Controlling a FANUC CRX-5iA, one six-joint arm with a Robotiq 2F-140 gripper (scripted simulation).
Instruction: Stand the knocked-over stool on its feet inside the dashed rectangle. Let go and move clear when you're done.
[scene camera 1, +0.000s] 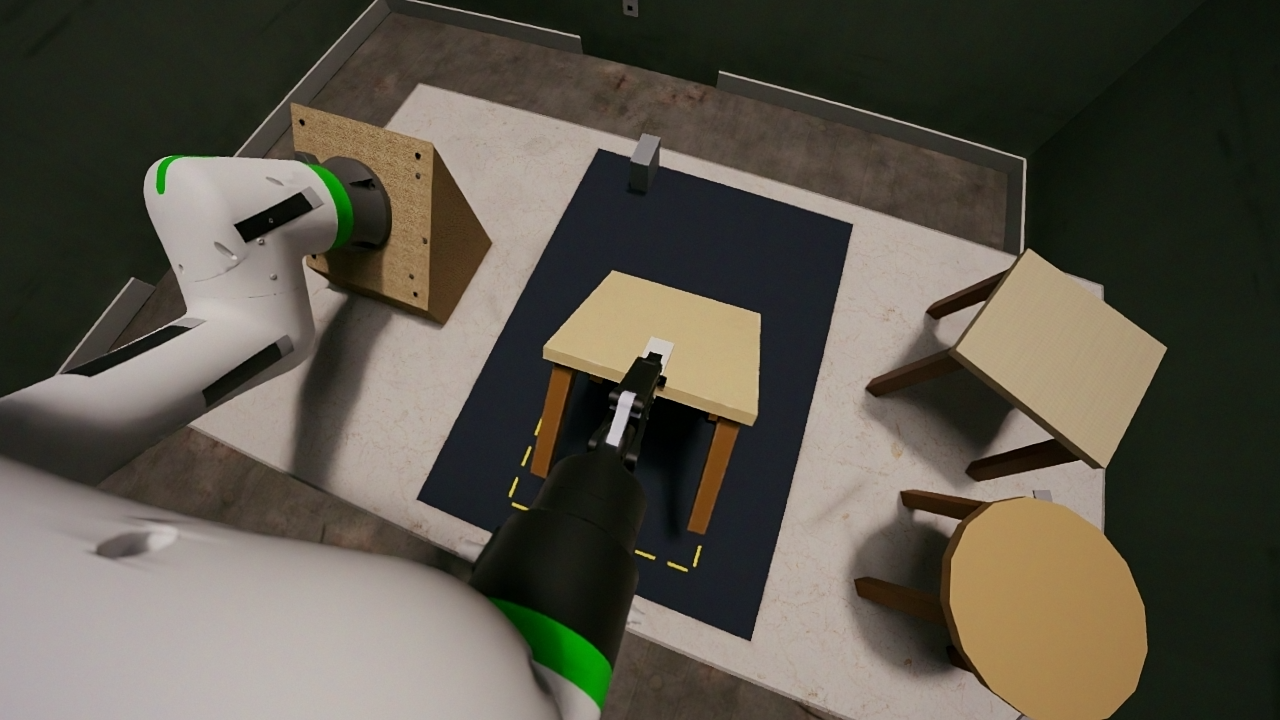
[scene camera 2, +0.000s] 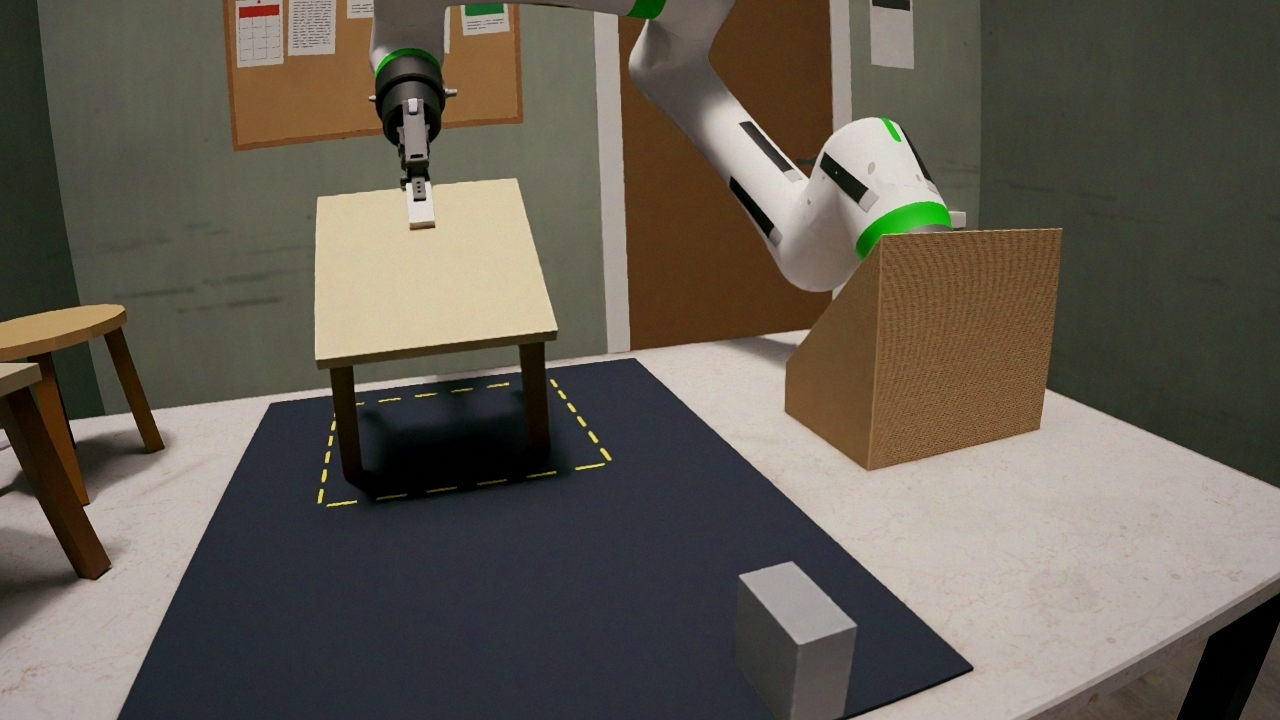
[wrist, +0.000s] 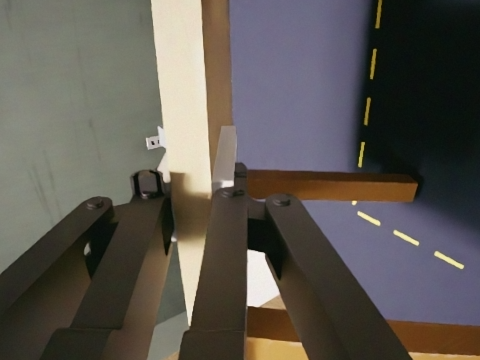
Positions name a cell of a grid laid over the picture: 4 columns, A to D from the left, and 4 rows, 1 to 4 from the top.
Scene:
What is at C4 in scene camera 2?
A grey block.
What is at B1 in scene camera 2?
My gripper.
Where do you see my gripper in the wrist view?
At B2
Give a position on a dark mat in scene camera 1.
C2

